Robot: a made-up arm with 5 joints. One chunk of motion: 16 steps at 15 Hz.
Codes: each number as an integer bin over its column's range. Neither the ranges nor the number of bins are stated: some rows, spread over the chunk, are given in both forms.
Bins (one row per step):
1: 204 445 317 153 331 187
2: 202 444 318 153 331 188
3: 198 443 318 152 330 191
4: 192 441 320 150 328 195
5: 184 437 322 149 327 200
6: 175 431 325 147 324 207
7: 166 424 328 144 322 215
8: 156 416 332 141 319 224
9: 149 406 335 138 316 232
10: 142 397 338 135 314 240
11: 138 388 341 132 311 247
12: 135 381 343 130 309 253
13: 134 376 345 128 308 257
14: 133 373 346 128 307 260
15: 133 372 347 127 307 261
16: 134 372 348 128 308 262
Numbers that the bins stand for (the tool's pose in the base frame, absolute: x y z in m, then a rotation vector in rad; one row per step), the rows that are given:
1: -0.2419 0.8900 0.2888 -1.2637 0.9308 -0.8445
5: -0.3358 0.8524 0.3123 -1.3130 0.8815 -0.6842
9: -0.5002 0.7068 0.3734 -1.4486 0.7459 -0.2897
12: -0.5659 0.5894 0.4110 -1.5473 0.6596 -0.0308
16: -0.5706 0.5472 0.4344 -1.5719 0.6473 0.0801
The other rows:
2: -0.2513 0.8853 0.2935 -1.2637 0.9308 -0.8322
3: -0.2701 0.8806 0.2935 -1.2760 0.9185 -0.7952
4: -0.2982 0.8712 0.3029 -1.3007 0.8938 -0.7459
6: -0.3781 0.8243 0.3264 -1.3377 0.8445 -0.5979
7: -0.4204 0.7914 0.3405 -1.3747 0.8199 -0.4993
8: -0.4673 0.7538 0.3593 -1.4116 0.7829 -0.3884
10: -0.5331 0.6646 0.3875 -1.4856 0.7212 -0.1911
11: -0.5519 0.6223 0.4016 -1.5226 0.6842 -0.1048
13: -0.5706 0.5659 0.4204 -1.5719 0.6473 0.0185
14: -0.5753 0.5519 0.4250 -1.5719 0.6349 0.0555
15: -0.5753 0.5472 0.4297 -1.5842 0.6349 0.0678

